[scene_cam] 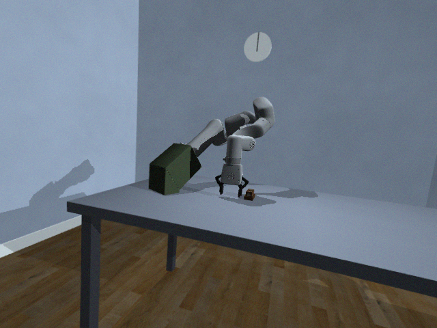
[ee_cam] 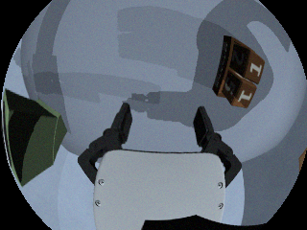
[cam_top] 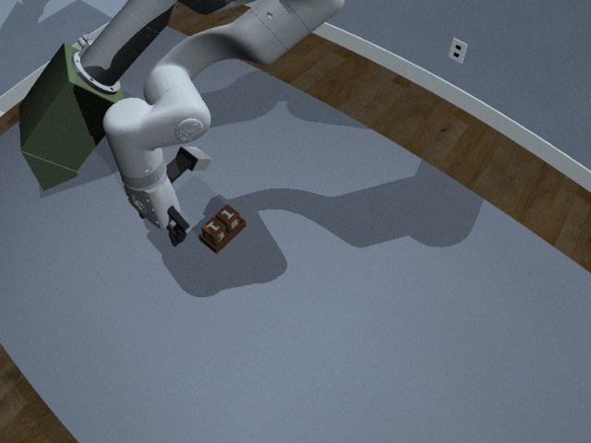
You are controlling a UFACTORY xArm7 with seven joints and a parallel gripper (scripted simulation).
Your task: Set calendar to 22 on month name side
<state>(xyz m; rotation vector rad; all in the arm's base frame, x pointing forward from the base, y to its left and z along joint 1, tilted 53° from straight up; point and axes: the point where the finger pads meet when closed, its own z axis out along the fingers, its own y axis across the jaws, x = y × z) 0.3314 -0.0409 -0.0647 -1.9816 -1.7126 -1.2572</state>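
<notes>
Now: hand 9 cm to the right of the brown cube and 8 cm short of it. Round my hand: brown tray (8 cm ahead, 7 cm to the left, 2 cm below).
</notes>
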